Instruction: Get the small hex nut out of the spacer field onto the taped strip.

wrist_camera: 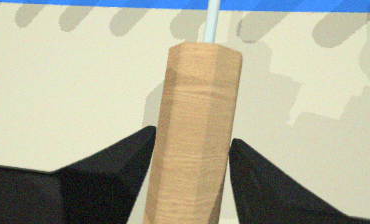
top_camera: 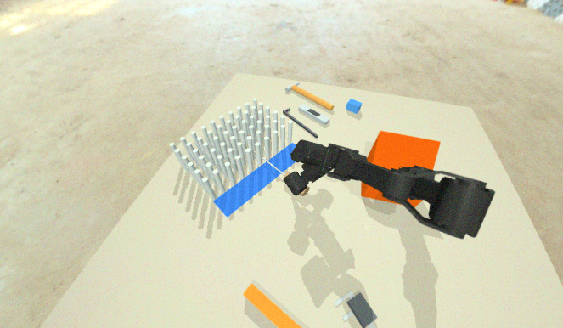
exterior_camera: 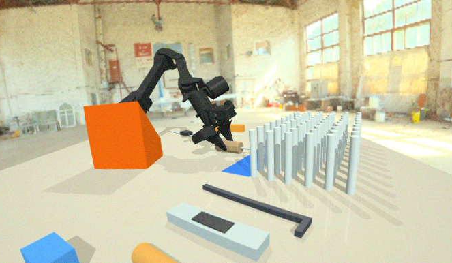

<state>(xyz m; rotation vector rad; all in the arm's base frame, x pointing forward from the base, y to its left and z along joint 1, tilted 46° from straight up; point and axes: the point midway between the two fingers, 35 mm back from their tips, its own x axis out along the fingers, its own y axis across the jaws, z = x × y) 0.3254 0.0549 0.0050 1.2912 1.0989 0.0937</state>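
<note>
Right now the blue taped strip is 120 mm ahead of my gripper tip, 30 mm to the right of it and 20 mm below it. From my gripper tip the other things lie so: blue cube: 500 mm to the right, 200 mm behind; orange bar: 380 mm to the left, 40 mm behind; grey block: 410 mm to the right, 20 mm behind.
</note>
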